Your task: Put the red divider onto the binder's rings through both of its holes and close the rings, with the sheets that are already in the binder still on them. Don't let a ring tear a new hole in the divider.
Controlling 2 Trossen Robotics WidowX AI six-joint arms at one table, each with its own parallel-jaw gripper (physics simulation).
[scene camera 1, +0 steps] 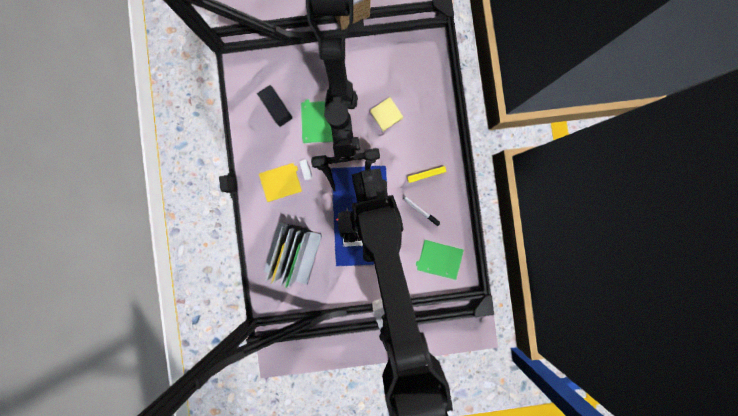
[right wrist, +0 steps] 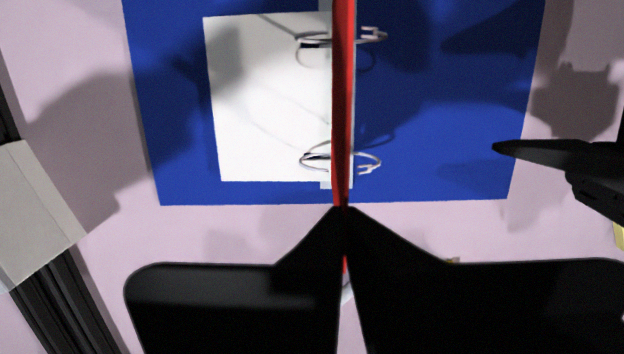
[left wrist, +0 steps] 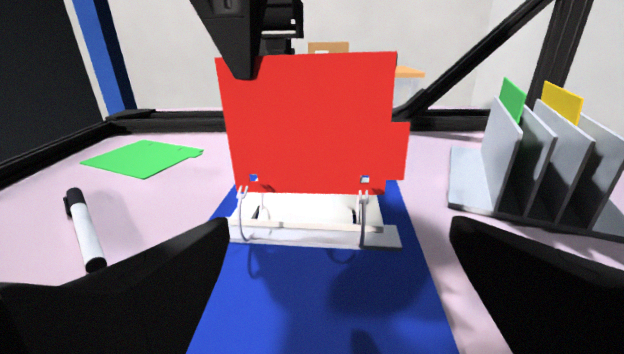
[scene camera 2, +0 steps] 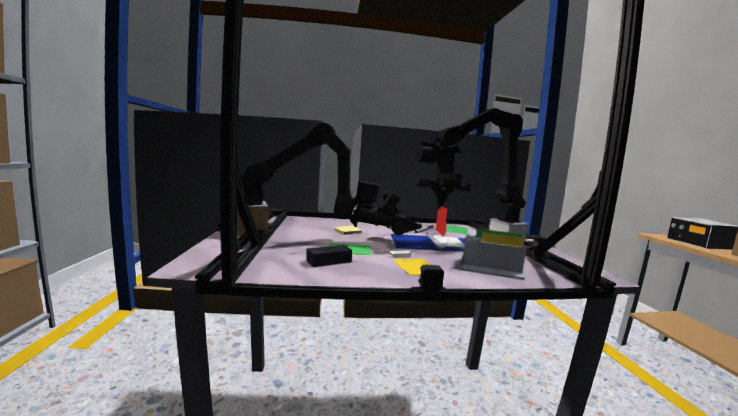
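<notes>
The blue binder lies flat with white sheets on one side. Two metal rings stand open; the front half of one ring shows in the left wrist view. My right gripper is shut on the red divider near a top corner. The divider hangs upright over the spine, between the ring halves. Its two holes sit slightly above the front ring tips, with no ring through them. My left gripper is open and empty, facing the rings.
A grey file sorter stands beside the binder. A marker, green dividers, a yellow divider, a yellow block and a black block lie around. Black frame bars edge the table.
</notes>
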